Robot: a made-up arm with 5 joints.
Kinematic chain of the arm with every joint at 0, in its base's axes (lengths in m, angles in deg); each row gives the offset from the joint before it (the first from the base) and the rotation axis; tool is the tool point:
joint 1: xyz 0 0 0.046 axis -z
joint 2: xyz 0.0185 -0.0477 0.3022 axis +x
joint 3: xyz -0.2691 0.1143 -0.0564 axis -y
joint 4: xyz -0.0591 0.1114 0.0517 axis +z
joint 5: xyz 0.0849 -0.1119 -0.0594 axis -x
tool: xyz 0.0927 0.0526 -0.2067
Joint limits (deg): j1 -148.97..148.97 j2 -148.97..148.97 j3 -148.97..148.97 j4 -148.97..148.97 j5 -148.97..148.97
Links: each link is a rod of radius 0.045 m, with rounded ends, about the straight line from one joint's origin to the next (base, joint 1, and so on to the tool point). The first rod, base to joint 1, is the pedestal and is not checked.
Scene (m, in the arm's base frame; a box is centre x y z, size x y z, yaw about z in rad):
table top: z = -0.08
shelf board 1: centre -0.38 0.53 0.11 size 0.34 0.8 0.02 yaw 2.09
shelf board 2: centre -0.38 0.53 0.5 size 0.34 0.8 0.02 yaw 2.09
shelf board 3: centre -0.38 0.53 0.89 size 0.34 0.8 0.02 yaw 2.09
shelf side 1: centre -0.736 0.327 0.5 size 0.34 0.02 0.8 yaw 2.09
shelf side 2: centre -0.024 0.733 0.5 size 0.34 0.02 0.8 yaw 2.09
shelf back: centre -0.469 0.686 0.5 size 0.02 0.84 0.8 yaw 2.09
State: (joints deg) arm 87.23 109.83 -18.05 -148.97 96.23
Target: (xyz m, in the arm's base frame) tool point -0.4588 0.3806 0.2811
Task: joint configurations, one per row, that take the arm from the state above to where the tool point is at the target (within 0.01 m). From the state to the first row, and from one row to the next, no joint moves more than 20 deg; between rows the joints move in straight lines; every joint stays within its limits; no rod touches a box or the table.
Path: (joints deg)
1: 98.20 92.69 -35.80 -140.91 113.68
2: 109.16 75.56 -53.55 -132.86 131.14
3: 120.13 58.42 -71.30 -124.80 148.59
4: 101.16 42.28 -71.98 -123.91 148.64
5: 82.19 26.15 -72.65 -123.02 148.69
6: 63.22 10.01 -73.32 -122.12 148.73
7: 44.25 -6.13 -73.99 -121.23 148.78
8: 25.28 -22.26 -74.67 -120.34 148.83
9: 6.31 -38.40 -75.34 -119.45 148.88
10: -12.66 -54.54 -76.01 -118.56 148.92
11: -31.63 -70.68 -76.68 -117.67 148.97
12: -21.59 -62.03 -63.07 -128.10 148.97
13: -11.55 -53.39 -49.47 -138.54 148.97
14: -1.51 -44.74 -35.86 -148.97 148.97

